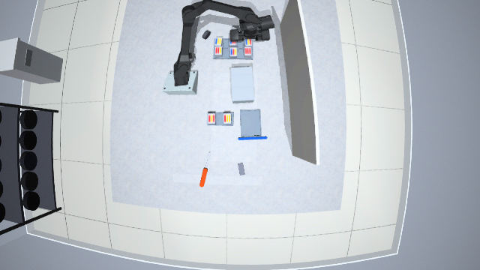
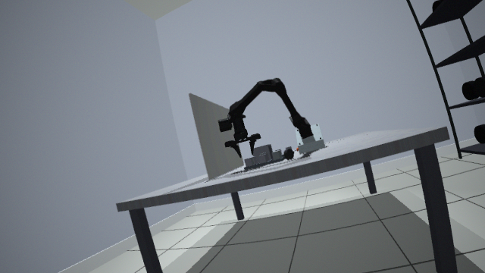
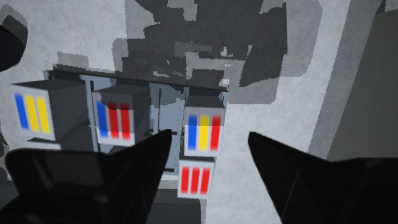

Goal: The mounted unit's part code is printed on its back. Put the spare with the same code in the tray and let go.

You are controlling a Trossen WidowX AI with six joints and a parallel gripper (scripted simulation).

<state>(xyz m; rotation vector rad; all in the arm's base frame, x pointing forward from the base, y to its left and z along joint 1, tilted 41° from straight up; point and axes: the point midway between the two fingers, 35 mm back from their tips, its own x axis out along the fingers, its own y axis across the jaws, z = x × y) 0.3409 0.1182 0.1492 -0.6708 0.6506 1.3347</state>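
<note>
Right now the grey tray is 41 cm to the right of my gripper tip, 6 cm below it and 4 cm behind it. Also, from my gripper tip: black tape roll 22 cm behind, 8 cm to the left, 4 cm below; then pale box 22 cm to the right, 6 cm behind, 1 cm below; then tall grey panel 24 cm to the right, 17 cm ahead, 16 cm above.
</note>
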